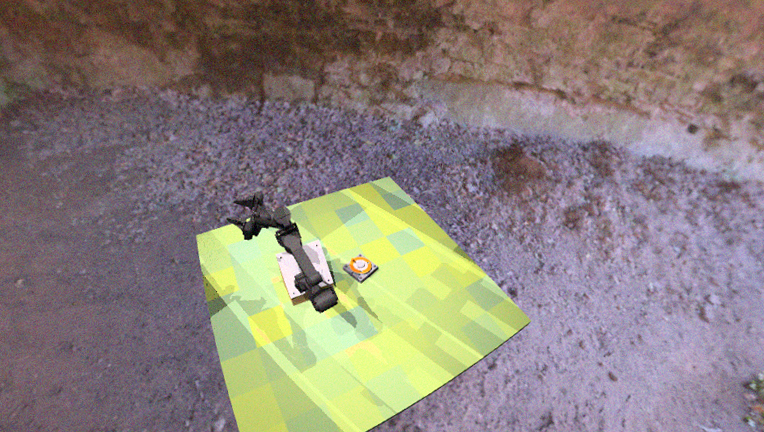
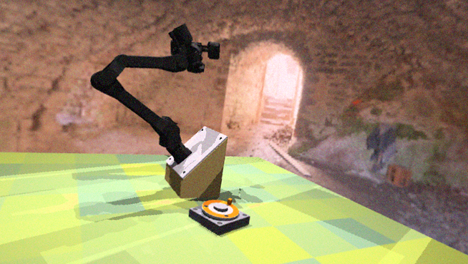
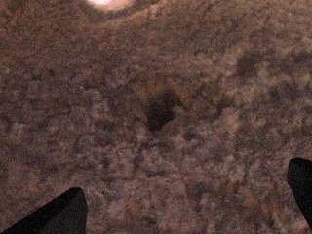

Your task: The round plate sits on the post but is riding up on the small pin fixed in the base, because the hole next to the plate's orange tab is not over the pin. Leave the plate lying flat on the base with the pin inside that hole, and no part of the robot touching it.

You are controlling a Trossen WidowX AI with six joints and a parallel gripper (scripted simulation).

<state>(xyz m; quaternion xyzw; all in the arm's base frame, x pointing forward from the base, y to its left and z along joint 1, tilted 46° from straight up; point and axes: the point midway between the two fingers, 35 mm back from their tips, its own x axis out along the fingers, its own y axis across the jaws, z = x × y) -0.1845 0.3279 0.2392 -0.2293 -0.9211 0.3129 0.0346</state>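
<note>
Right now the round plate is 48 cm ahead of my gripper tip, 1 cm to the right of it and 49 cm below it. Also, from my gripper tip: grey square base (49 cm ahead, 3 cm to the right, 51 cm below).
</note>
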